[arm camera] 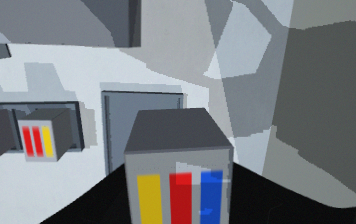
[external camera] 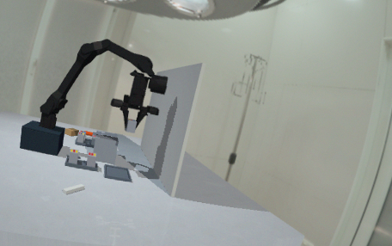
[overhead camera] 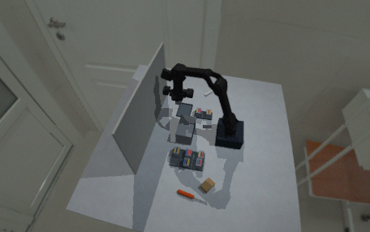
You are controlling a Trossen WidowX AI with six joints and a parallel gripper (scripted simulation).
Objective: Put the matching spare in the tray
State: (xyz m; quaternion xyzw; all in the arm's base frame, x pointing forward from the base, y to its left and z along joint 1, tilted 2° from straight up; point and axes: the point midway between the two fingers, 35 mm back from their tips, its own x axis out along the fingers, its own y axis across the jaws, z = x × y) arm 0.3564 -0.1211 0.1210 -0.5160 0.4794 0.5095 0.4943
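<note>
Now: the shallow grey tray 30 mm behind my gripper tip, 60 mm to the right of it and 160 mm below it. Round my gripper tip: cardboard box (270 mm behind, 460 mm to the left, 150 mm below); upright grey panel (150 mm ahead, 130 mm to the left, 60 mm above).
</note>
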